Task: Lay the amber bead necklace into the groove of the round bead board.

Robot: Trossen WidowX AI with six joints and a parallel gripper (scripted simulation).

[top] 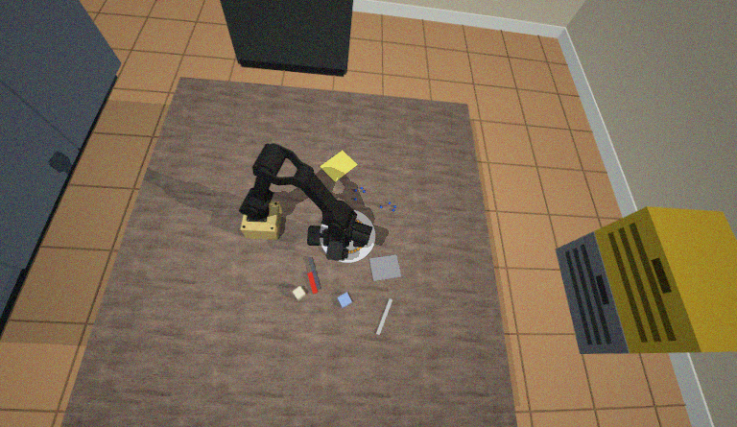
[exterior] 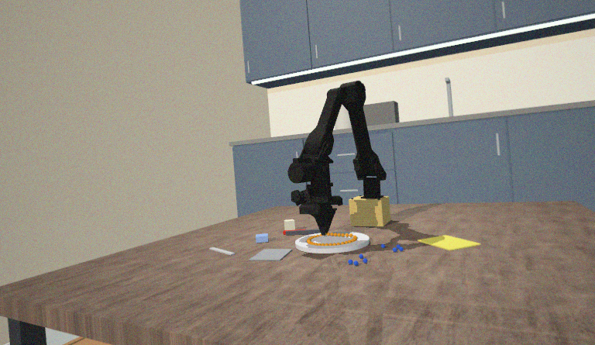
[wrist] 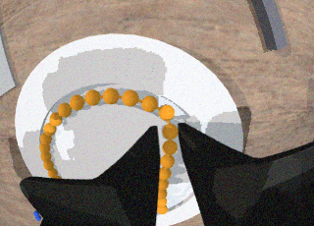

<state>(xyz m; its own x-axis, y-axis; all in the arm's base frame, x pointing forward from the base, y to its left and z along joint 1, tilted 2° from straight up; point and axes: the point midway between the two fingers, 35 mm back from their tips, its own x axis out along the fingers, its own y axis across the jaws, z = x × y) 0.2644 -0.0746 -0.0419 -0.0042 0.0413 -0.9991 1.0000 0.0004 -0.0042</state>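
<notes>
Now: the red stick 120 mm to the right of my gripper tip, 70 mm behind it and 10 mm below it. Also, from my gripper tip: cream cube: 170 mm to the right, 110 mm behind; light blue cube: 190 mm to the right, 40 mm ahead, 10 mm below; grey square tile: 180 mm ahead, 70 mm to the right, 10 mm below.
</notes>
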